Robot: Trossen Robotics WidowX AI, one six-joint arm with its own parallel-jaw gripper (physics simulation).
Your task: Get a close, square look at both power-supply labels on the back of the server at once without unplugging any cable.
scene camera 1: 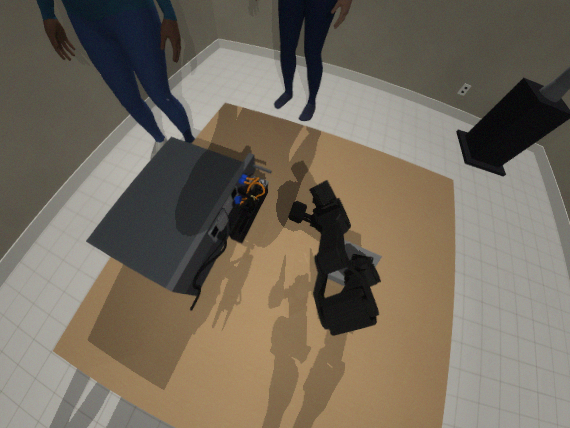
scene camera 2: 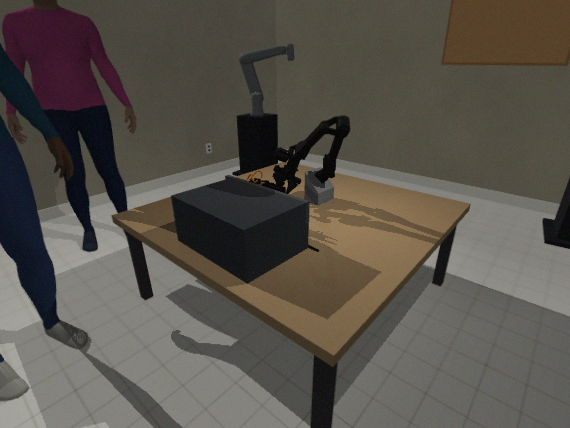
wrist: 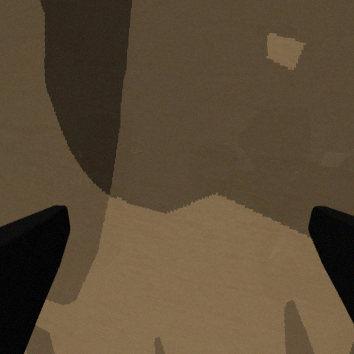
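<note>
The server is a large dark grey box on the table. In scene camera 1 its back faces the arm, with orange cables, blue connectors, a black slotted part beside them and a black cable hanging lower down. No power-supply label can be made out in any view; the back is seen steeply from above or hidden. My gripper is open and empty, pointing down at the table beside the server's back, apart from it. The server does not show in the wrist view.
The wooden table bears the arm's grey base. A grey rod sticks out near the server's upper back corner. Two people stand beyond the table. Another grey arm stands on a black pedestal.
</note>
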